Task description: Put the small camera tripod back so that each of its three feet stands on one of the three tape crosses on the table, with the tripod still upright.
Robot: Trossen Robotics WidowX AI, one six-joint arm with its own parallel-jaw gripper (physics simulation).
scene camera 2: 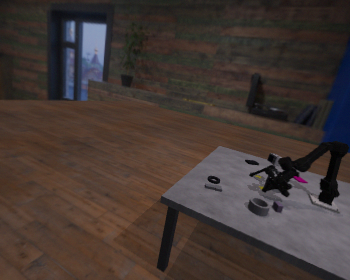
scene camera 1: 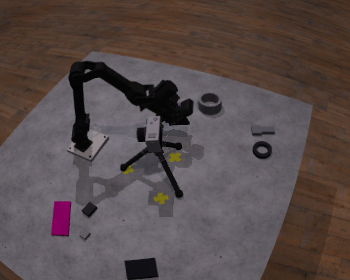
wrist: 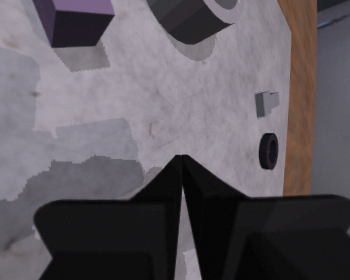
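Seen in the pictures: gripper, fingertip midpoint: (scene camera 2: 265,190) (scene camera 1: 189,123) (wrist: 181,160); arm's base at its link origin: (scene camera 2: 324,201) (scene camera 1: 83,144).
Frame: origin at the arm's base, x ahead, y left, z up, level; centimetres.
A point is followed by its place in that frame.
The small tripod (scene camera 1: 169,173) @(x 41.3, y 2.9, z 6.0 cm) (scene camera 2: 259,172) @(x 41.0, y 4.0, z 4.7 cm) stands upright, with a grey camera (scene camera 1: 154,131) @(x 35.6, y 5.0, z 21.1 cm) (scene camera 2: 273,159) @(x 34.9, y 9.4, z 18.6 cm) on top. In scene view 1 its front foot is right of the front yellow cross (scene camera 1: 160,198) @(x 41.3, y -3.5, z -1.3 cm). Its left foot is at the upper-left edge of the left cross (scene camera 1: 128,170) @(x 23.5, y 0.2, z -0.6 cm), partly over it. Its back right foot is a little behind the right cross (scene camera 1: 174,157) @(x 35.1, y 14.7, z -1.3 cm). My gripper (scene camera 1: 185,121) @(x 33.0, y 28.6, z 3.5 cm) (wrist: 181,160) @(x 33.0, y 28.6, z 3.5 cm) is shut and empty, behind and to the right of the camera. Whether it touches the tripod is unclear. The tripod does not show in the wrist view.
A purple block (scene camera 2: 278,206) @(x 24.2, y 38.7, z 2.1 cm) (wrist: 80,20) @(x 25.5, y 34.6, z 1.9 cm) and a grey ring (scene camera 1: 210,108) @(x 35.4, y 41.7, z 2.4 cm) (scene camera 2: 259,209) @(x 31.9, y 50.9, z 2.2 cm) (wrist: 182,25) @(x 32.7, y 41.0, z 0.5 cm) stand beyond the gripper. Farther right are a grey bracket (scene camera 1: 262,130) @(x 59.2, y 43.7, z 0.1 cm) and black ring (scene camera 1: 254,150) @(x 60.6, y 32.0, z 0.0 cm). A magenta pad (scene camera 1: 61,218) @(x 16.5, y -32.4, z -0.5 cm), black block (scene camera 1: 89,209) @(x 23.6, y -22.5, z 0.2 cm) and black pad (scene camera 1: 141,268) @(x 52.7, y -30.9, z 0.2 cm) lie in front.
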